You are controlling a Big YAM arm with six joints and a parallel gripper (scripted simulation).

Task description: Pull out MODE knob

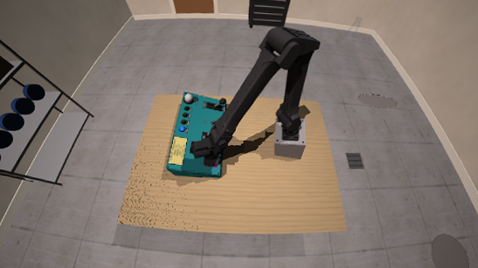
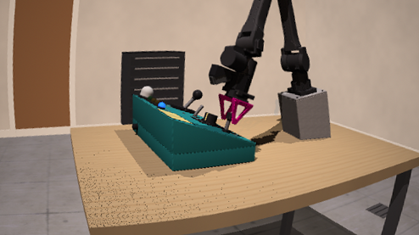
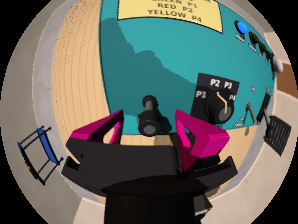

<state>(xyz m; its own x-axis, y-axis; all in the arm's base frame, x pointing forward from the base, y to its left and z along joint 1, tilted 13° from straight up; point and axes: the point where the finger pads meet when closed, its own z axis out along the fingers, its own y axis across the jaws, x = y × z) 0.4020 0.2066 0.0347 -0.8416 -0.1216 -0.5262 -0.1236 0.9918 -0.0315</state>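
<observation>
Right now the small black knob is right at my hand. From my hand the other things lie so: black rotary selector (30 mm ahead, 110 mm to the right, 20 mm below); then teal console (60 mm ahead, 170 mm to the right, 40 mm below); then black ball lever (30 mm ahead, 360 mm to the right, 10 mm below).
</observation>
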